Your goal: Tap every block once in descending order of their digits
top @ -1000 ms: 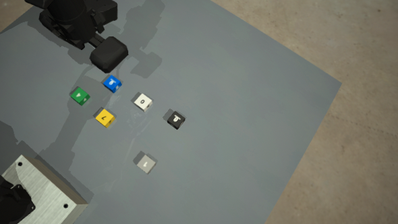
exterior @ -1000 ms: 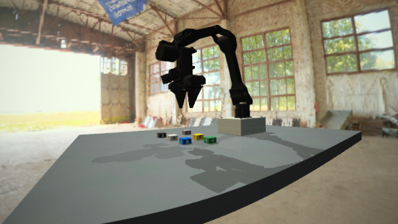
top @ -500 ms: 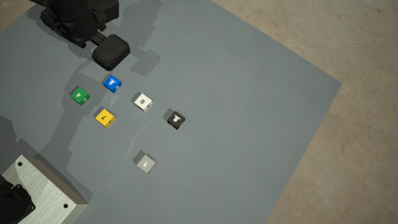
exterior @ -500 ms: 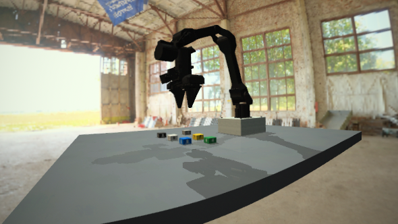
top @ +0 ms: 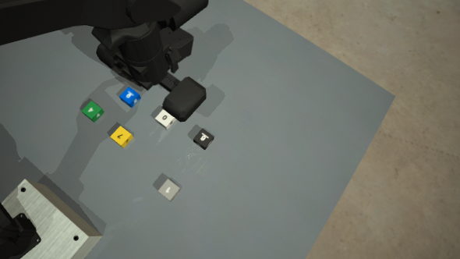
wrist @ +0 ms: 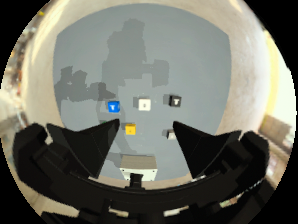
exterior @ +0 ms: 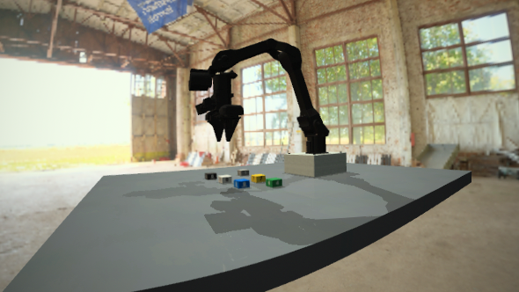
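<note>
The blue block is 11 cm below my gripper tip, 10 cm to the left of it and 3 cm behind it. The rest, counted from my gripper tip: white block (11 cm below); yellow block (11 cm below, 10 cm behind, 3 cm to the left); black block (11 cm below, 9 cm to the right, 3 cm ahead).
</note>
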